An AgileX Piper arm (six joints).
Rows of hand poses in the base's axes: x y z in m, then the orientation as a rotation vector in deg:
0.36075, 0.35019, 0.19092, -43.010, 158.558, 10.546
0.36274, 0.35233, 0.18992, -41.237, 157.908, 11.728
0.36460, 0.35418, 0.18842, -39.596, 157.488, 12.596
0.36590, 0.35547, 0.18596, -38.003, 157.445, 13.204
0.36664, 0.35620, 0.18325, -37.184, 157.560, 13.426
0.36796, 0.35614, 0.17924, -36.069, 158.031, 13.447
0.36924, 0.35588, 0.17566, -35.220, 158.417, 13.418
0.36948, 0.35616, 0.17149, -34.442, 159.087, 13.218
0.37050, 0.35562, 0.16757, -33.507, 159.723, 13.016
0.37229, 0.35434, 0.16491, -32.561, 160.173, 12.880
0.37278, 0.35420, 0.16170, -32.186, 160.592, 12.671
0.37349, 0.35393, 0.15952, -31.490, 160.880, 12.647
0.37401, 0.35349, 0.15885, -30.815, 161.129, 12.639
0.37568, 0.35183, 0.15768, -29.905, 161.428, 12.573
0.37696, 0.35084, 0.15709, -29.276, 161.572, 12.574
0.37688, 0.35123, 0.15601, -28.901, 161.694, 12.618
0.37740, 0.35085, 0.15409, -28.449, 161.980, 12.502
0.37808, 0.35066, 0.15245, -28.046, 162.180, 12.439
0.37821, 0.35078, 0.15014, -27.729, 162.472, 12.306
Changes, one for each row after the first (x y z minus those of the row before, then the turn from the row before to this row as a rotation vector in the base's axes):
0.00199, 0.00214, -0.00100, 1.212, -0.645, -1.005
0.00186, 0.00185, -0.00150, 0.930, -0.460, -0.980
0.00130, 0.00129, -0.00246, 0.654, -0.141, -1.017
0.00074, 0.00073, -0.00271, 0.241, 0.042, -0.546
0.00132, -0.00006, -0.00401, 0.063, 0.297, -0.801
0.00128, -0.00026, -0.00358, 0.011, 0.247, -0.616
0.00024, 0.00028, -0.00417, -0.182, 0.493, -0.605
0.00102, -0.00054, -0.00392, -0.154, 0.445, -0.707
0.00179, -0.00128, -0.00266, -0.067, 0.286, -0.692
0.00049, -0.00014, -0.00321, -0.183, 0.314, -0.305
0.00071, -0.00027, -0.00218, 0.009, 0.189, -0.496
0.00052, -0.00044, -0.00067, 0.025, 0.160, -0.477
0.00167, -0.00166, -0.00117, 0.004, 0.174, -0.645
0.00128, -0.00099, -0.00059, 0.046, 0.071, -0.437
-0.00008, 0.00039, -0.00108, 0.048, 0.087, -0.258
0.00052, -0.00038, -0.00192, -0.082, 0.208, -0.334
0.00068, -0.00019, -0.00164, -0.035, 0.141, -0.291
0.00013, 0.00012, -0.00231, -0.110, 0.227, -0.243

